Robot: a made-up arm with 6 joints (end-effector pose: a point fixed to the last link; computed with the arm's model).
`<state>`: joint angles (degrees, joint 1 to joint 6).
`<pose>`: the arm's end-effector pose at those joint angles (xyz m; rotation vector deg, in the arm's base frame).
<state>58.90 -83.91 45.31 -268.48 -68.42 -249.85</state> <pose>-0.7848 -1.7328 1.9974 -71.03 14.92 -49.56</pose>
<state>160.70 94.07 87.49 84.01 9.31 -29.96</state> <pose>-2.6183 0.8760 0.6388 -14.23 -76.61 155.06</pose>
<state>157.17 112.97 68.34 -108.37 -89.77 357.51</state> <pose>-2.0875 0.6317 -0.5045 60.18 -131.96 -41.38</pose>
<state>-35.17 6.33 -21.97 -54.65 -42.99 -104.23</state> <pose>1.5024 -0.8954 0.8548 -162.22 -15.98 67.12</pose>
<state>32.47 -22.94 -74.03 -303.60 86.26 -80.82</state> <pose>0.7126 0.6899 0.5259 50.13 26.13 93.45</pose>
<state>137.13 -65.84 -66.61 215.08 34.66 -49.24</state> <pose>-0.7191 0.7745 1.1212 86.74 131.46 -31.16</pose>
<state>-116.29 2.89 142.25 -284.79 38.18 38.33</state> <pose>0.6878 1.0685 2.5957 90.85 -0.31 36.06</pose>
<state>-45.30 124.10 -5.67 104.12 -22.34 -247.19</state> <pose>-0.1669 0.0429 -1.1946 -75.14 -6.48 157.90</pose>
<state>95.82 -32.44 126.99 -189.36 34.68 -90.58</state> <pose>0.1776 -1.9614 2.0769 37.38 -92.42 -18.26</pose>
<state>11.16 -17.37 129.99 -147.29 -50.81 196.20</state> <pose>-1.7080 -0.2345 2.2292 12.41 152.11 59.03</pose>
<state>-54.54 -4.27 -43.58 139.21 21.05 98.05</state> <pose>0.8964 -1.1614 0.5720 137.36 -12.69 -79.01</pose>
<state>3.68 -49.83 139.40 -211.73 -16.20 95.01</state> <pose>-2.2424 -0.1795 0.8246 18.38 82.18 -133.24</pose>
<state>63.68 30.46 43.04 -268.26 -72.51 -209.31</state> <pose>1.1320 1.7724 2.0021 129.90 -13.68 1.13</pose>
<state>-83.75 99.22 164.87 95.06 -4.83 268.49</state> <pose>0.1509 -1.5628 2.2850 -48.71 -53.70 -79.80</pose>
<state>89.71 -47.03 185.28 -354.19 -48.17 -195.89</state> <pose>0.0101 -1.5720 0.0227 13.13 -5.82 -86.01</pose>
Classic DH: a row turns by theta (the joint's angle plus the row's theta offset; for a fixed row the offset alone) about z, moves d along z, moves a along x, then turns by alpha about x. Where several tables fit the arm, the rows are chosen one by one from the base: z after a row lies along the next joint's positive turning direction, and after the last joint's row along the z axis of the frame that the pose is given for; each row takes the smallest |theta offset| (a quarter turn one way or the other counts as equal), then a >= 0, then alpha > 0; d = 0 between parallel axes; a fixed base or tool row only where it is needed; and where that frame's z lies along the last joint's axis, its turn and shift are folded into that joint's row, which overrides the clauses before.
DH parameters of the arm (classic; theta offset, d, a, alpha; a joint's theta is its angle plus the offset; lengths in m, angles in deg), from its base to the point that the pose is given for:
joint 1: 0 0.75 0.12 -90
joint 2: -90 0 0.87 180
joint 3: 0 0 0.15 -90
joint 4: 0 -1.53 0 90
joint 5: 0 0 0 -90
joint 6: 90 -0.24 0 90
tool (fixed): -90 0 0 0

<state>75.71 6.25 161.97 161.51 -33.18 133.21</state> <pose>-0.3239 -1.4406 2.0763 -80.03 93.41 -50.56</pose>
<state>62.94 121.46 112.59 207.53 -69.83 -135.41</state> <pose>1.0489 2.2822 0.3929 -19.48 -90.99 43.05</pose>
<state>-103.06 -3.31 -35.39 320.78 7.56 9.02</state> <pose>-0.3946 -1.6129 0.8274 43.31 -8.30 -110.20</pose>
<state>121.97 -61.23 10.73 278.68 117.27 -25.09</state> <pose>0.3780 -0.2074 2.5754 -172.48 -20.82 36.49</pose>
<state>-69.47 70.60 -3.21 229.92 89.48 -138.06</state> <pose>0.3062 -1.3413 -0.4337 21.54 158.86 39.08</pose>
